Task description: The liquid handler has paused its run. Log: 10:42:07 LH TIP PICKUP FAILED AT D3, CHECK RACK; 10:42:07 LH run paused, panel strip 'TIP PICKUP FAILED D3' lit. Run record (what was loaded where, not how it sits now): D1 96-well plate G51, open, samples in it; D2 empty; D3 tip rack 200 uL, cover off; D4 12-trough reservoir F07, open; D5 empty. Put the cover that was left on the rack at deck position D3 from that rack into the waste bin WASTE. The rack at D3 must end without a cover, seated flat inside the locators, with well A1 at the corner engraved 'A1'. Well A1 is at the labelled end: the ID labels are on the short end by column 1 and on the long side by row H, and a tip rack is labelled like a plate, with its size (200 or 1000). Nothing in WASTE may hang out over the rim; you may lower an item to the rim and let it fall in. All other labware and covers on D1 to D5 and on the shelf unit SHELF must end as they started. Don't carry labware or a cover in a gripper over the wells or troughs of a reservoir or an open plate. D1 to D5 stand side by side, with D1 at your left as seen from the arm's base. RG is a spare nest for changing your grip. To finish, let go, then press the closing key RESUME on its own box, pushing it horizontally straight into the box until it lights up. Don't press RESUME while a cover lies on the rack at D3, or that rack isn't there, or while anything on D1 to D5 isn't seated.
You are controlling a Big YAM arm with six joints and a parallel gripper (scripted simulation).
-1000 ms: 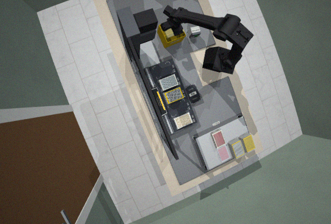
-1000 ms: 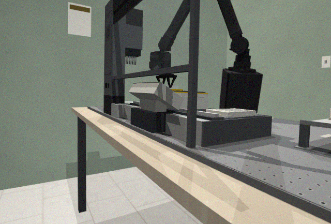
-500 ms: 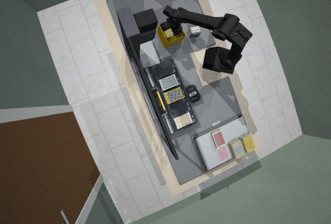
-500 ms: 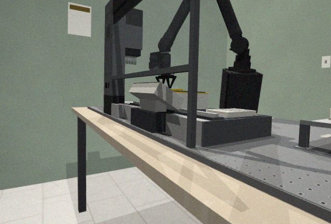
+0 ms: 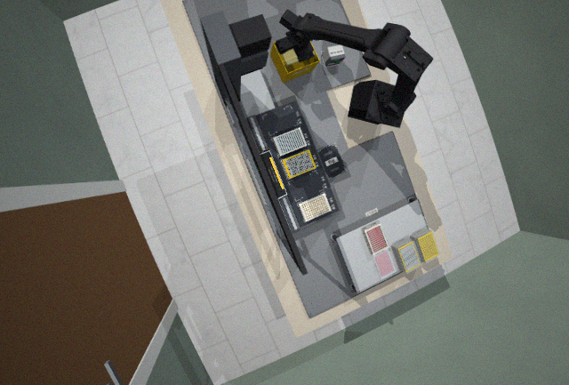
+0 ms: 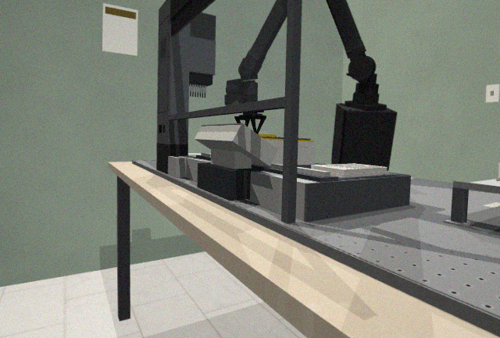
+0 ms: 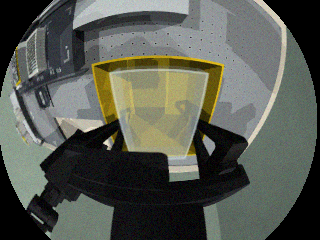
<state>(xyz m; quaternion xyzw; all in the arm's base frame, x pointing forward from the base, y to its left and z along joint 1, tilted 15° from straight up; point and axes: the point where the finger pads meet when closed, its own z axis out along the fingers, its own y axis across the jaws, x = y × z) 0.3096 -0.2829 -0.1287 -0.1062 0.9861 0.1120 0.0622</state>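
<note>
The clear cover is right at my hand. Round my hand: resume box (19 cm behind, 8 cm below, 3 cm to the left); yellow-framed tip rack (46 cm to the left, 8 cm ahead, 4 cm below); yellow waste bin (10 cm below).
</note>
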